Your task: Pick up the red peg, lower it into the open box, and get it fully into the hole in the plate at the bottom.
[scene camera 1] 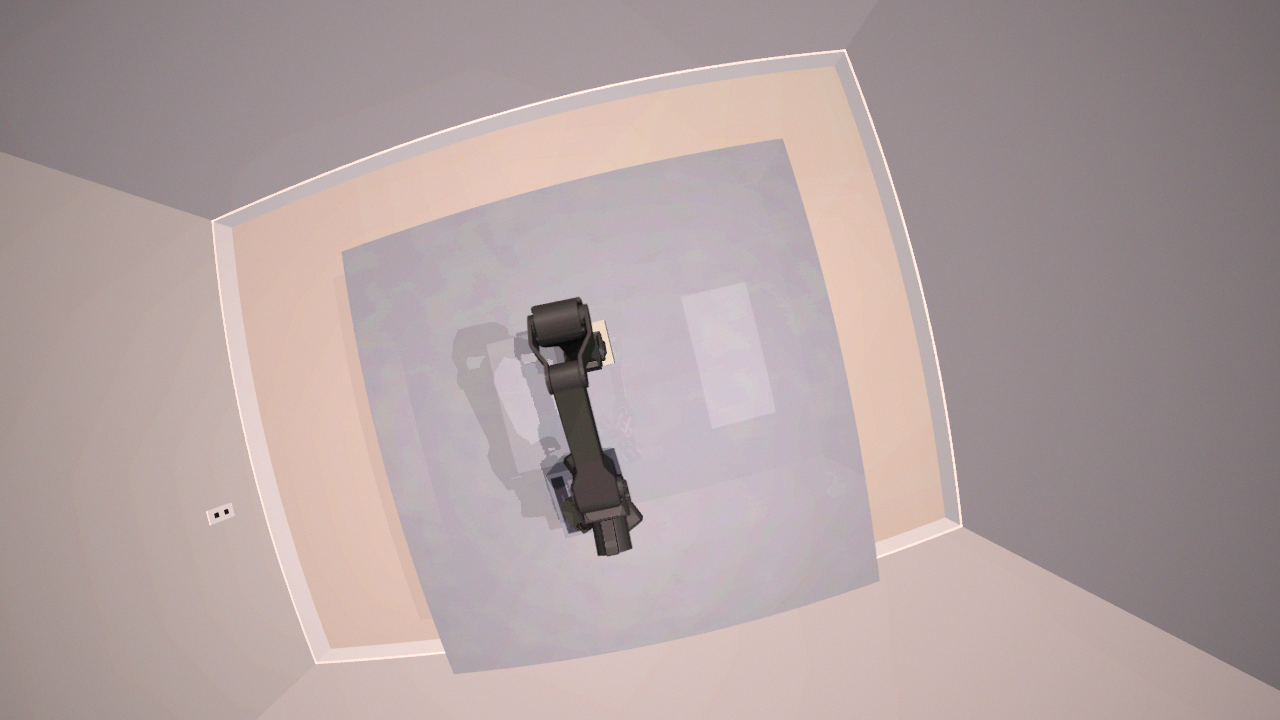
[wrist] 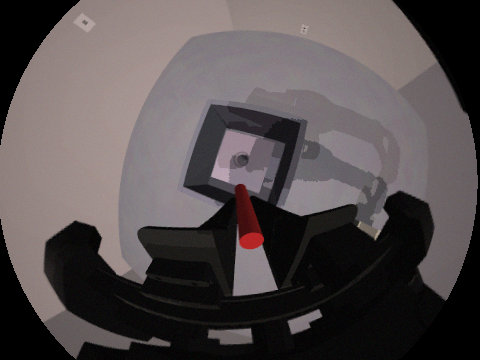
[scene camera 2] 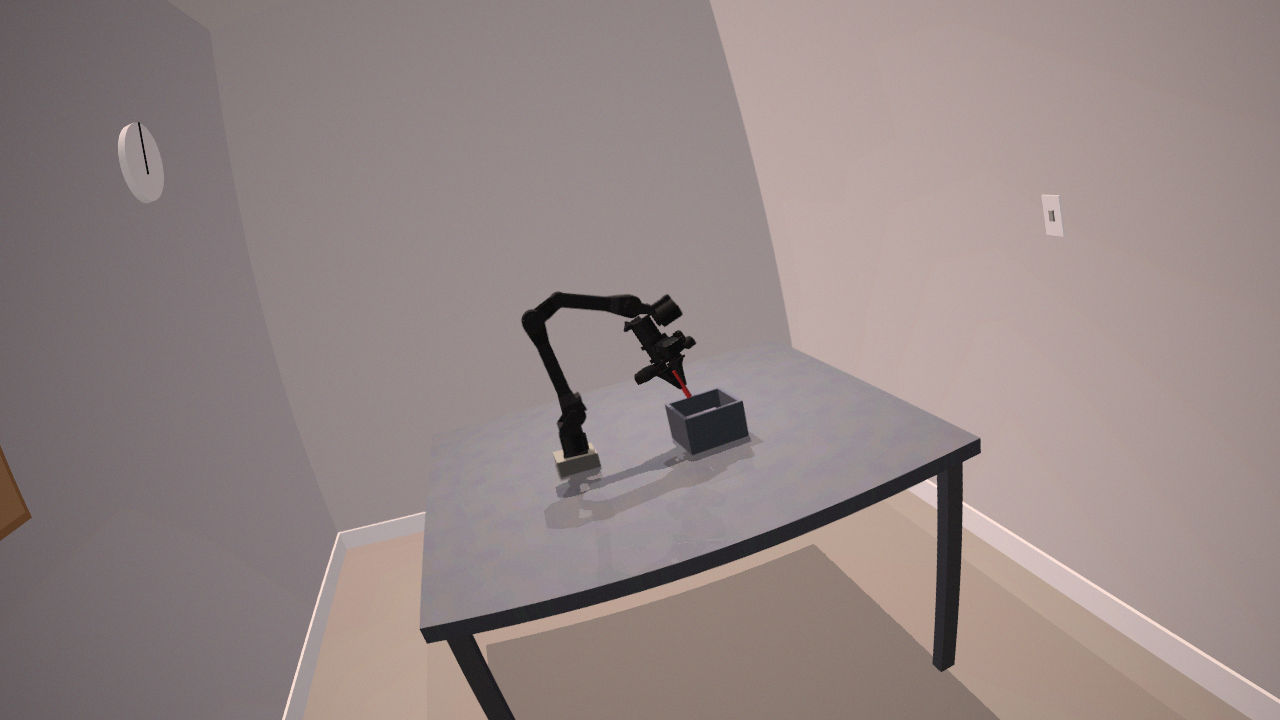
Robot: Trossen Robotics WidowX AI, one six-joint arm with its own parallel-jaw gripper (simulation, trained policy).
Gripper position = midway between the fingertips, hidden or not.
In view: my gripper [scene camera 2: 683, 387], a red peg [wrist: 250, 236] and a dark box [scene camera 2: 727, 422].
The dark box shows as well in scene camera 1 [scene camera 1: 557, 479] and in the wrist view [wrist: 287, 131]. My gripper is seen too in scene camera 1 [scene camera 1: 602, 489] and in the wrist view [wrist: 243, 201].
